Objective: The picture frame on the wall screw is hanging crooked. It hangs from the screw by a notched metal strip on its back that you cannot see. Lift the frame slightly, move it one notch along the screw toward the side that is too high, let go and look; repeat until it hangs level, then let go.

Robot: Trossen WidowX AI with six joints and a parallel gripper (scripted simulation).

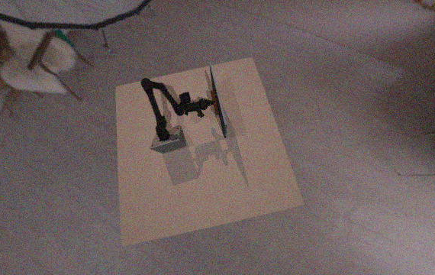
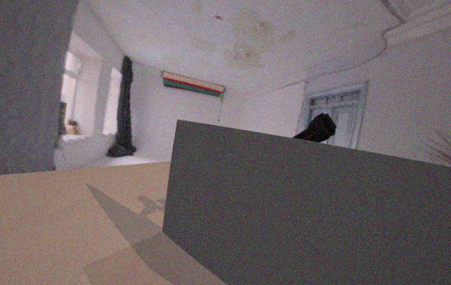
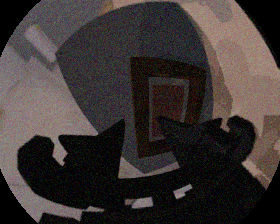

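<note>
Now: gripper tip 50 mm above the picture frame, 20 mm to the right of it and 10 mm short of it. Round my gripper tip: wall panel: 50 mm below, 20 mm to the left, 20 mm ahead.
</note>
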